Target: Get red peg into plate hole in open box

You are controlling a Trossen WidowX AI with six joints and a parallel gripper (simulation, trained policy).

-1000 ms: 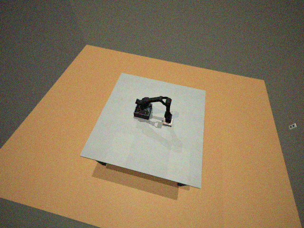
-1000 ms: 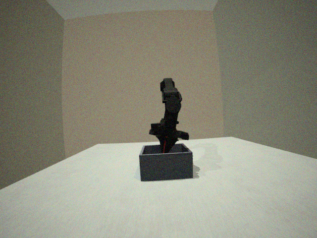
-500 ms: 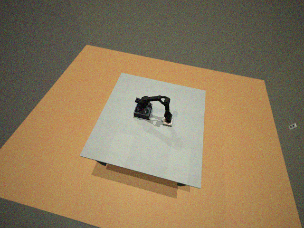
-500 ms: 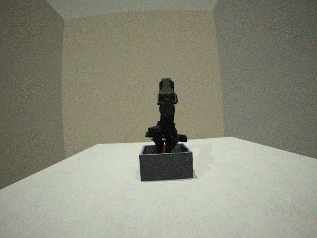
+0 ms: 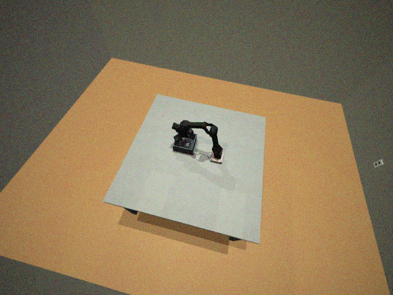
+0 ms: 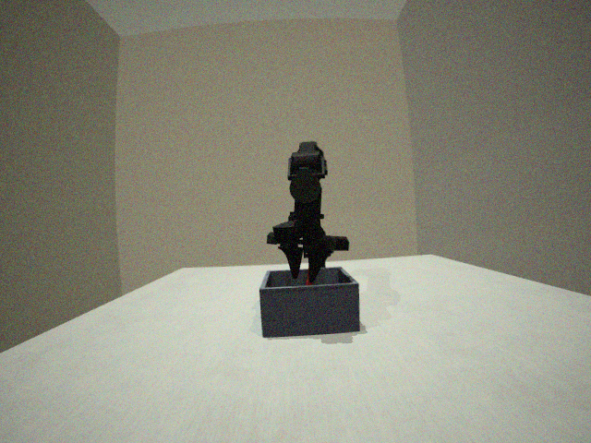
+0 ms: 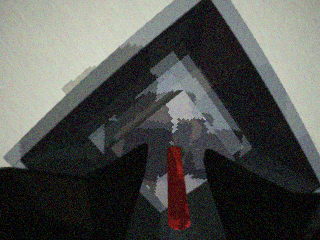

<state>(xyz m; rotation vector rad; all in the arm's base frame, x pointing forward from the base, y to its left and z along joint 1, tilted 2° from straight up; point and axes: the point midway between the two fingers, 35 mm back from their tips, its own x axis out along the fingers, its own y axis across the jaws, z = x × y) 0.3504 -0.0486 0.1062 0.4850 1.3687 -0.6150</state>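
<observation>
My gripper tip is 20 mm past the red peg, 10 mm to the right of it and 10 mm above it. Also, from my gripper tip: grey plate 20 mm behind, 10 mm to the left, 50 mm below; then dark box 20 mm behind, 10 mm to the left, 70 mm below.
</observation>
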